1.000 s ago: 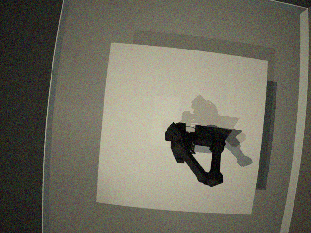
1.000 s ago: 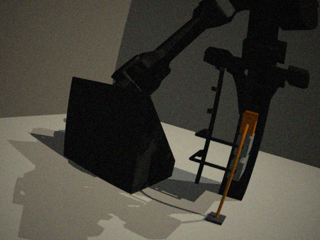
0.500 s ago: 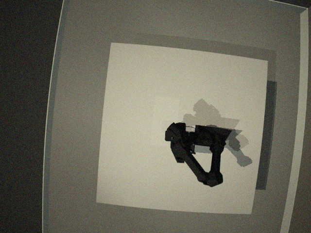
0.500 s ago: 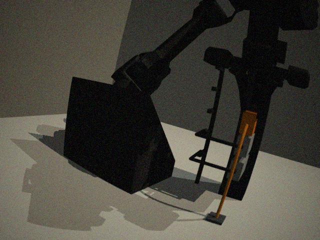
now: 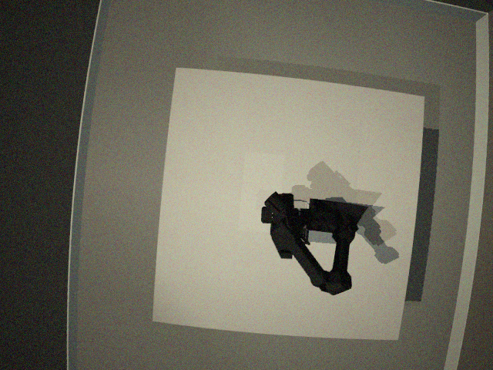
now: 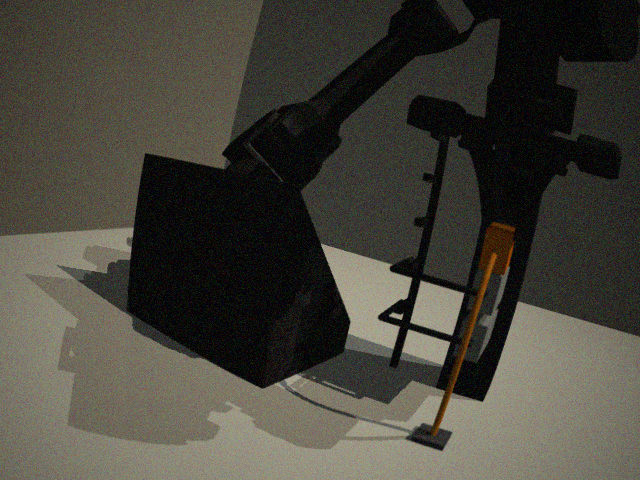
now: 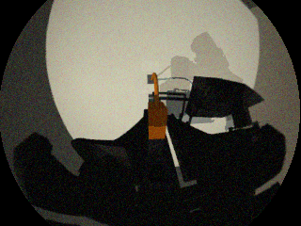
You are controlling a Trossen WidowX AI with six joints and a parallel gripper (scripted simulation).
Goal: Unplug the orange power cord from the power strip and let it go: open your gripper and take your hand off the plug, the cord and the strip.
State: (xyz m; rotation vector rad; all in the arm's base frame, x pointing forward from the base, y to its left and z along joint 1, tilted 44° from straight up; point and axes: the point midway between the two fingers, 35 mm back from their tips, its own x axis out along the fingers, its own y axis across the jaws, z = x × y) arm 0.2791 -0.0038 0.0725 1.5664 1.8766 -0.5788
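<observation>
Right now the orange plug is 1 cm behind my gripper tip and 3 cm to the left of it.
</observation>
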